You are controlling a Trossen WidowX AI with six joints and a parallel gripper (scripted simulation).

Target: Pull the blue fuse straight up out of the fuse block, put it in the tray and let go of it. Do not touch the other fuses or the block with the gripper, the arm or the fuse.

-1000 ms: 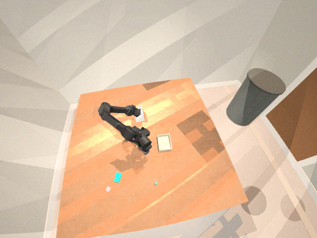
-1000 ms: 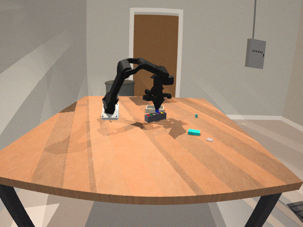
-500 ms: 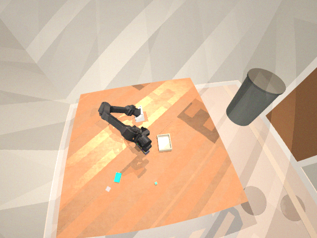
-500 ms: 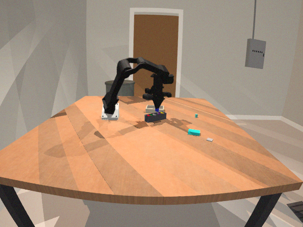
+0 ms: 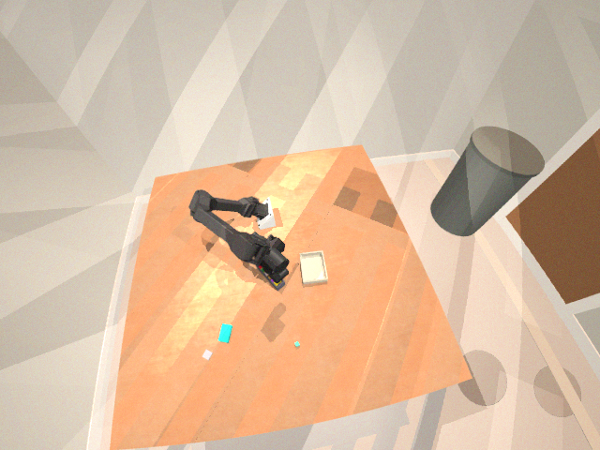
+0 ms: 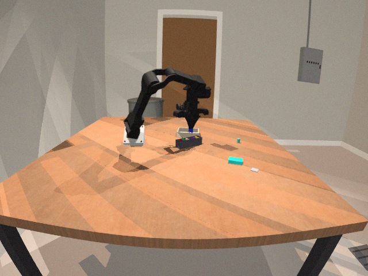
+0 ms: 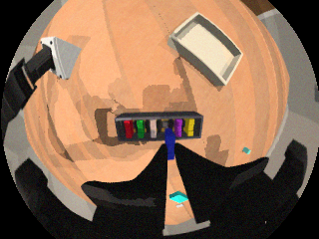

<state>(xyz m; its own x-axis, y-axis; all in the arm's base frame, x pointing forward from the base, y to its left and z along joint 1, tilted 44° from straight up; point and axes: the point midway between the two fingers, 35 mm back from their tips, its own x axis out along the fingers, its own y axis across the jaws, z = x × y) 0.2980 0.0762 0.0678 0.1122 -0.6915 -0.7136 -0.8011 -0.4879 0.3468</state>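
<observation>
My gripper tip is 18 cm to the right of the pale tray, 9 cm above it and 2 cm past it. Round my gripper tip: blue fuse 1 cm below; small teal cube 28 cm ahead, 8 cm below, 7 cm to the left; grey tile 28 cm ahead, 27 cm to the right, 9 cm below.
</observation>
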